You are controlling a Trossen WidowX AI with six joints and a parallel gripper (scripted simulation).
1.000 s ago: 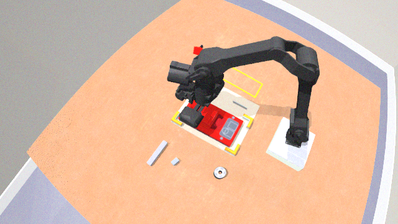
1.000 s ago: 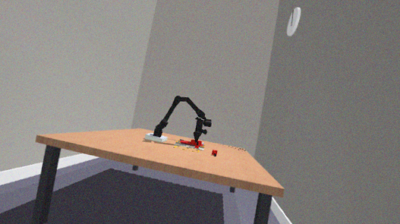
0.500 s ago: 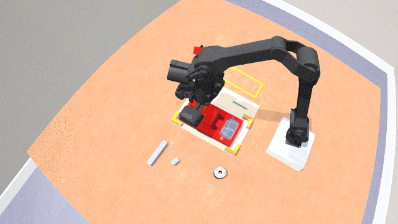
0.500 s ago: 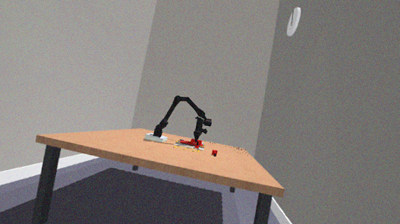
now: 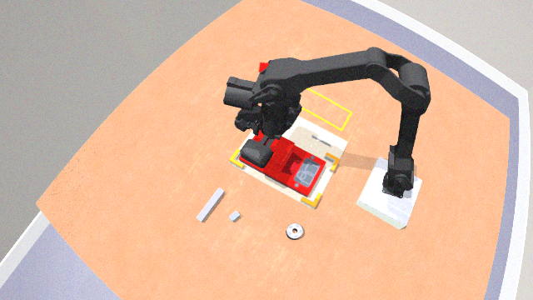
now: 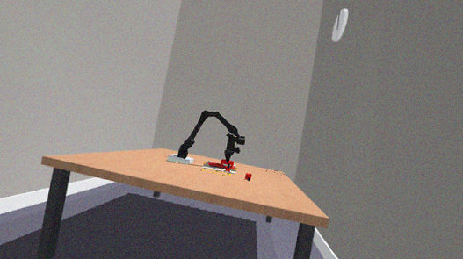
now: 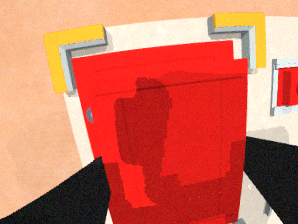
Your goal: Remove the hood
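My gripper tip is 3 cm above the grey engine block and 1 cm to the right of it. From my gripper tip the other things lie so: red hood 1 cm above; grey bar 19 cm to the left, 9 cm ahead, 4 cm below.
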